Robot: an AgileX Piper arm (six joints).
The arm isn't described. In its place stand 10 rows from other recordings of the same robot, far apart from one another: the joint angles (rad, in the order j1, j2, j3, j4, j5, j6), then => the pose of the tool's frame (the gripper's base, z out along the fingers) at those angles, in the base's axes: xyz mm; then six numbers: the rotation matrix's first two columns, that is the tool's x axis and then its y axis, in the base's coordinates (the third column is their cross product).
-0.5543 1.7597 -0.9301 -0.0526 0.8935 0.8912 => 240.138 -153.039 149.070 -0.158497 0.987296 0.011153 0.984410 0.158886 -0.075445
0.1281 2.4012 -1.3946 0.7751 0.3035 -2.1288 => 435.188 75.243 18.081 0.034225 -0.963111 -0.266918 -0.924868 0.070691 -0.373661
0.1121 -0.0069 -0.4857 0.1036 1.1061 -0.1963 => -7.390 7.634 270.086 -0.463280 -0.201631 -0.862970 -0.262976 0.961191 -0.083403
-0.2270 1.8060 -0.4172 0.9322 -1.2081 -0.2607 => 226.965 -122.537 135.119 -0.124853 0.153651 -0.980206 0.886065 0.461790 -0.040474
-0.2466 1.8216 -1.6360 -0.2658 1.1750 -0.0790 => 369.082 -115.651 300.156 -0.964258 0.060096 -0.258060 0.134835 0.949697 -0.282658
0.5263 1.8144 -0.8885 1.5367 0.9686 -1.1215 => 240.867 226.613 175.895 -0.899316 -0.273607 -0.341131 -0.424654 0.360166 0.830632
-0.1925 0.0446 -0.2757 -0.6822 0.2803 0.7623 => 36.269 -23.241 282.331 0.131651 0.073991 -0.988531 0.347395 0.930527 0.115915
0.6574 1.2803 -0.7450 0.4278 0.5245 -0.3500 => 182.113 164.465 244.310 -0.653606 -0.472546 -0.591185 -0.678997 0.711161 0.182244
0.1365 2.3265 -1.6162 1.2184 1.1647 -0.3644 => 435.719 139.046 129.164 -0.987982 0.089794 0.125811 0.153612 0.479984 0.863724
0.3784 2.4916 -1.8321 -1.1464 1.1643 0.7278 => 476.503 107.469 97.427 -0.903800 -0.354046 -0.240409 -0.012718 0.583734 -0.811845
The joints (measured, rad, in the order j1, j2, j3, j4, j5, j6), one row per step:
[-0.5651, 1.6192, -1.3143, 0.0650, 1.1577, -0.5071]
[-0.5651, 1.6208, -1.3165, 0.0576, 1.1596, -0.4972]
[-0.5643, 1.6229, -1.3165, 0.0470, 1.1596, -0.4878]
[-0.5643, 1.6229, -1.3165, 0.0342, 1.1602, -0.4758]
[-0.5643, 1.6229, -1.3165, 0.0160, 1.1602, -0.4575]
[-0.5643, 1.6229, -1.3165, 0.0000, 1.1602, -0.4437]
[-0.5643, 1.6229, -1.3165, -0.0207, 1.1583, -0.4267]
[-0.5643, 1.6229, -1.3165, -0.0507, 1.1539, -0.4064]
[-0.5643, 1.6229, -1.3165, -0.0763, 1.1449, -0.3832]
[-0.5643, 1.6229, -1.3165, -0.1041, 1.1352, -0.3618]
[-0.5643, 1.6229, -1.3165, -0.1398, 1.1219, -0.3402]
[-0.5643, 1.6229, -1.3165, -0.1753, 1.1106, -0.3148]
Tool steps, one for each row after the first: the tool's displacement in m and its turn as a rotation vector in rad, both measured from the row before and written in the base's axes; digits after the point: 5 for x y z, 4 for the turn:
[-0.00004, -0.00070, 0.00001, -0.0035, 0.0044, -0.0080]
[-0.00007, -0.00070, -0.00072, -0.0059, 0.0067, -0.0061]
[-0.00062, -0.00087, -0.00005, -0.0081, 0.0063, -0.0090]
[-0.00082, -0.00128, -0.00004, -0.0118, 0.0080, -0.0140]
[-0.00072, -0.00113, -0.00001, -0.0109, 0.0070, -0.0101]
[-0.00078, -0.00155, 0.00005, -0.0154, 0.0073, -0.0122]
[-0.00098, -0.00233, 0.00016, -0.0241, 0.0093, -0.0132]
[-0.00042, -0.00222, 0.00030, -0.0226, 0.0021, -0.0166]
[-0.00044, -0.00239, 0.00039, -0.0251, 0.0024, -0.0139]
[-0.00046, -0.00308, 0.00061, -0.0334, 0.0027, -0.0116]
[-0.00057, -0.00295, 0.00068, -0.0318, 0.0027, -0.0150]

